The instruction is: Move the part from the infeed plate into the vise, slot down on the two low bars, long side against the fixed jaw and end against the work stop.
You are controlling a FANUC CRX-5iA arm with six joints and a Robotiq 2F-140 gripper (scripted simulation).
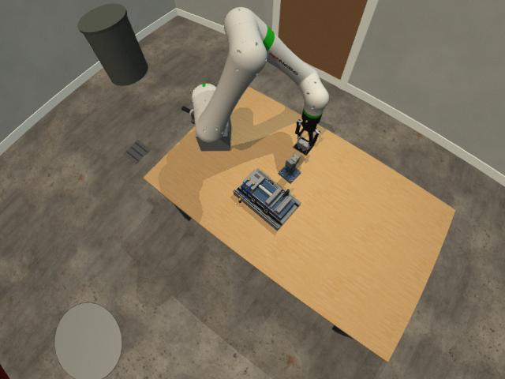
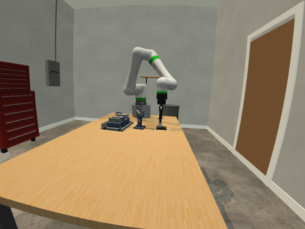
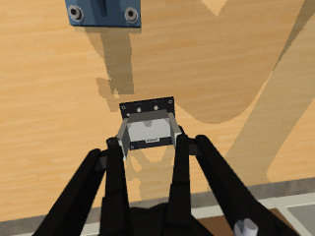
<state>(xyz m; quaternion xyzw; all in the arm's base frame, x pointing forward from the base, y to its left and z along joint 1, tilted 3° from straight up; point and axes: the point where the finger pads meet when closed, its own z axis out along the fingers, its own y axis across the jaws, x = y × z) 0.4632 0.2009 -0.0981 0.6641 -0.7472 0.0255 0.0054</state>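
Now: hand 50 mm above the infeed plate and 10 mm to the right of it. From my hand the other things lie so: white cylinder rod 370 mm to the right, 40 mm behind, 20 mm above; work stop 350 mm to the right, 60 mm ahead, 30 mm above; part 30 mm below, 10 mm to the left.
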